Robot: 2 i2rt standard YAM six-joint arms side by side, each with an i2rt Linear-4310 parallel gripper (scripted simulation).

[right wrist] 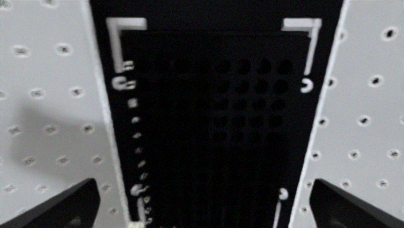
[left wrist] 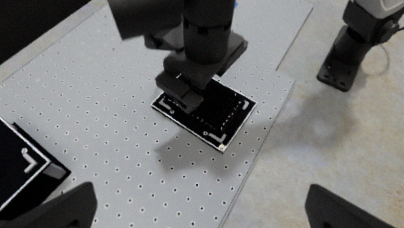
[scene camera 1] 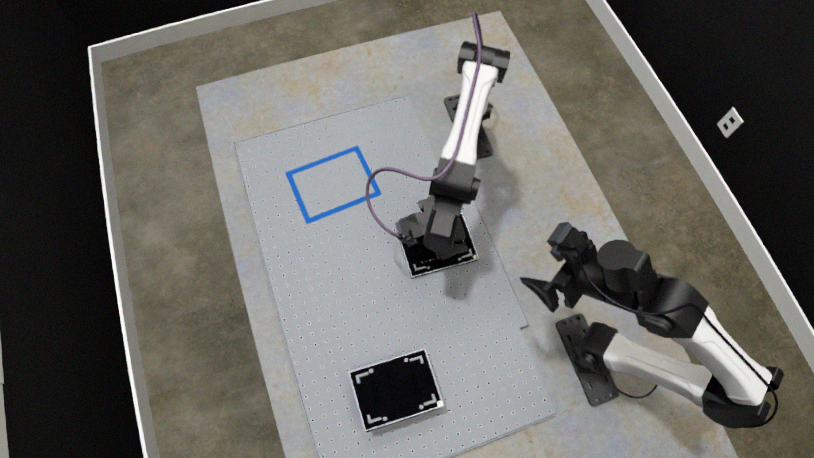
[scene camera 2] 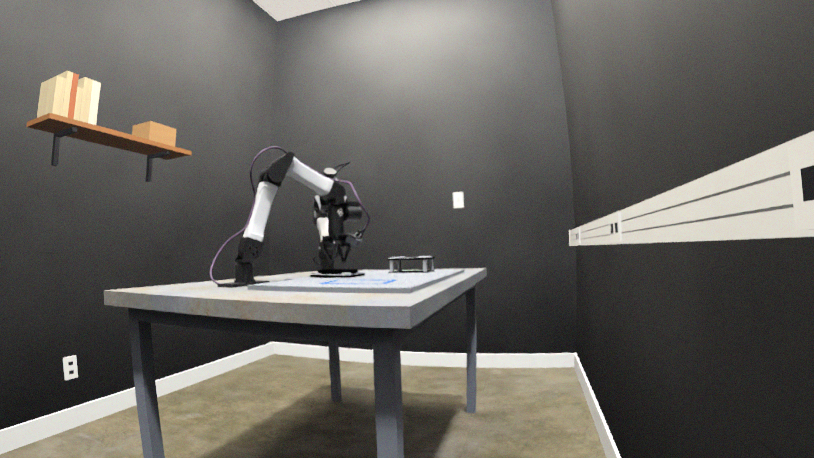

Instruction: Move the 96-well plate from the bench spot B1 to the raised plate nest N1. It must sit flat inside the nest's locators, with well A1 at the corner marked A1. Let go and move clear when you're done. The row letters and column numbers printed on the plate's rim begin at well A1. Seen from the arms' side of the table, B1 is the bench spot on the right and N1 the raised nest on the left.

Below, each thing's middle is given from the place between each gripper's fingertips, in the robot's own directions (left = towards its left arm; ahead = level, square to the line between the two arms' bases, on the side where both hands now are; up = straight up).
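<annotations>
Black fixture [right wrist: 119, 100]: 6 cm below my right hand. Black 96-well plate [right wrist: 220, 146]: my right hand is 4 cm above it.
Black fixture, from my left hand: 260 mm below, 180 mm to the right, 100 mm ahead. Black 96-well plate: my left gripper is 240 mm above it, 180 mm to the left of it and 100 mm short of it. Going by its middle, the black fixture is nearer to my right hand than to my left gripper.
</annotations>
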